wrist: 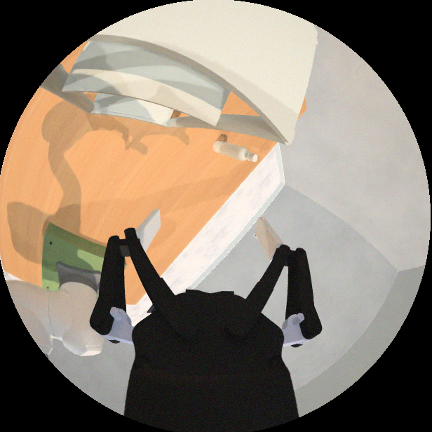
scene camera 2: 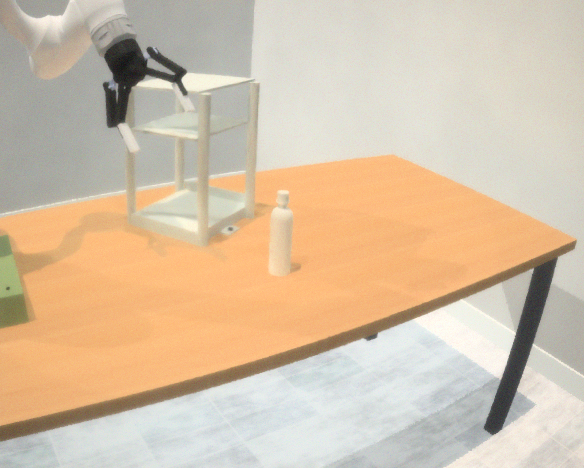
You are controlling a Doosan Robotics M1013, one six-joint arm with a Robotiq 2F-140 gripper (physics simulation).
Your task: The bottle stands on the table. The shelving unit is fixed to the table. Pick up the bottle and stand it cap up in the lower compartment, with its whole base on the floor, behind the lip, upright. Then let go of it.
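Frame: origin at the arm's base, x ahead, y left, z up, level; millimetres.
Where they show: gripper, fingertip midpoint: (scene camera 2: 162, 131).
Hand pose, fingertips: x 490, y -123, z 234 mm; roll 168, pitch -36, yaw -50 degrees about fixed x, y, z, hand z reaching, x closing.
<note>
After its pixels a point has its place.
A cream bottle (scene camera 2: 281, 240) @[x 667, y -289, z 21 mm] (wrist: 232, 151) stands upright, cap up, on the table (scene camera 2: 380, 270) @[x 860, y -394, z -59 mm] (wrist: 115, 185), in front and to the right of the shelving unit in the scene view. The cream shelving unit (scene camera 2: 203, 170) @[x 613, y -85, z 121 mm] (wrist: 250, 45) has a top board, a middle shelf and a lower floor (scene camera 2: 200, 206) @[x 609, y -81, z 38 mm] with a low lip around it. My gripper (scene camera 2: 160, 128) @[x 490, y -123, z 234 mm] (wrist: 208, 221) is wide open and empty. It is high above the table, at about the height of the unit's upper part in the scene view, well apart from the bottle.
A green block (scene camera 2: 12, 280) @[x 142, y -113, z 2 mm] (wrist: 72, 257) is at the left of the table in the scene view, near the arm's base in the wrist view. The unit's posts stand at its corners. A small white plate with a dark dot (scene camera 2: 230, 229) @[x 711, y -52, z -52 mm] lies beside the unit. Walls stand behind the table.
</note>
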